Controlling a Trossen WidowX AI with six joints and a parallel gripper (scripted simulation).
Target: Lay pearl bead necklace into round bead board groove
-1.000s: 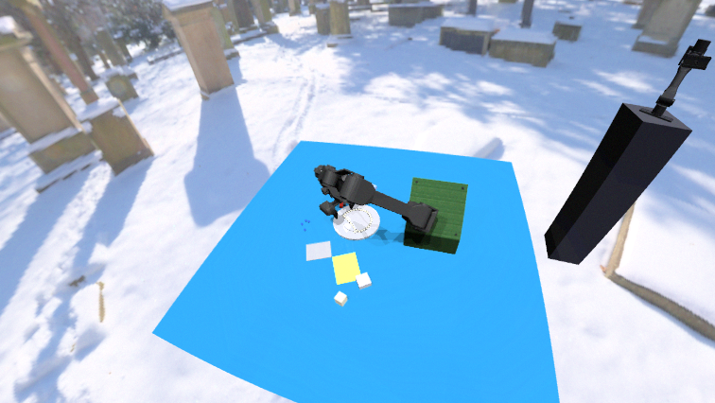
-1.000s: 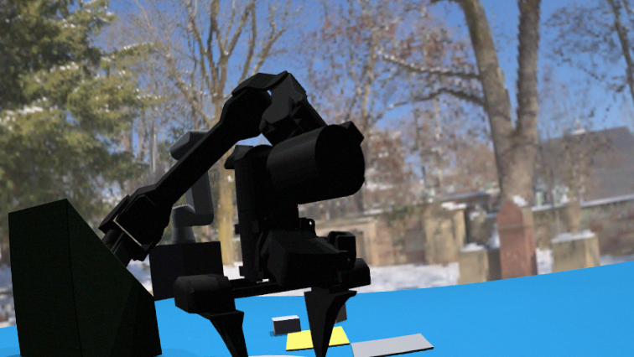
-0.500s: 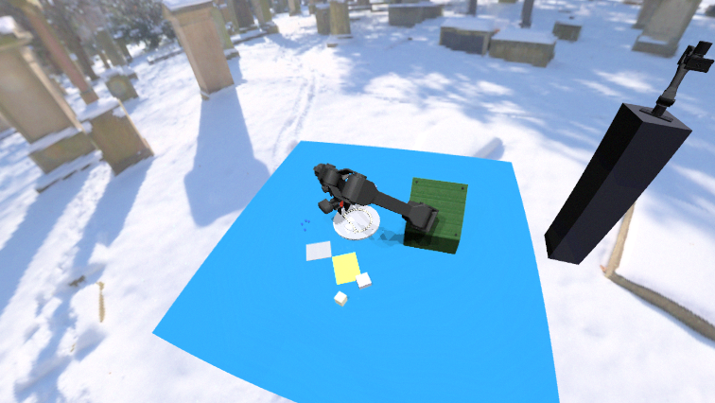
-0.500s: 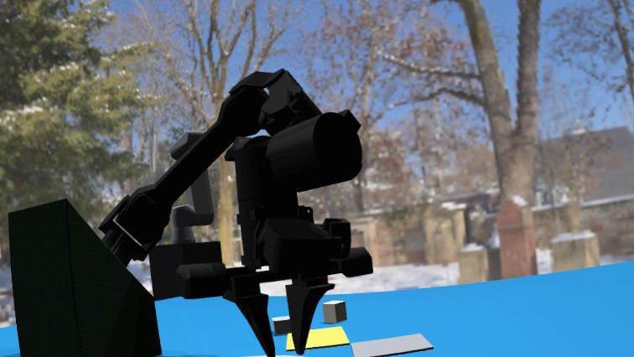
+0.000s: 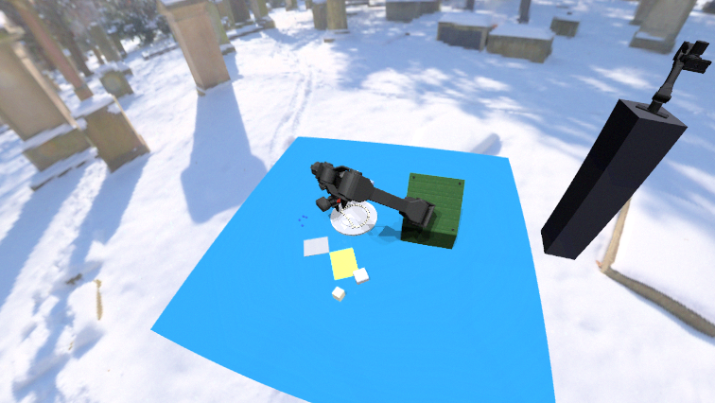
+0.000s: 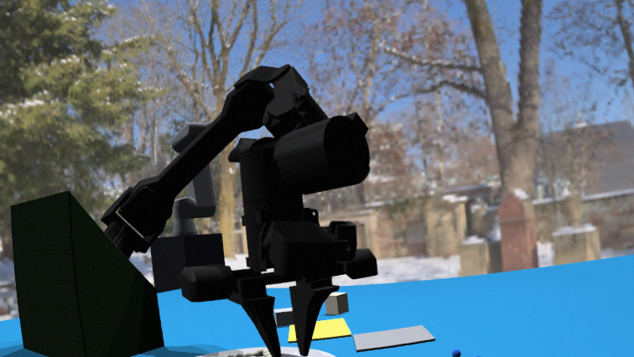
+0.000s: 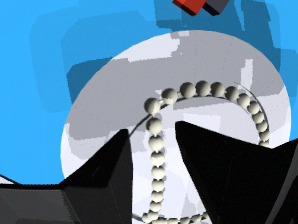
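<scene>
Right now the round white bead board is 60 mm behind my gripper tip and 20 mm below it. Round my gripper tip: yellow tile (230 mm to the left, 100 mm behind, 30 mm below); then red object (110 mm to the right, 50 mm ahead, 30 mm below); then grey tile (190 mm to the left, 30 mm below, 30 mm ahead).
</scene>
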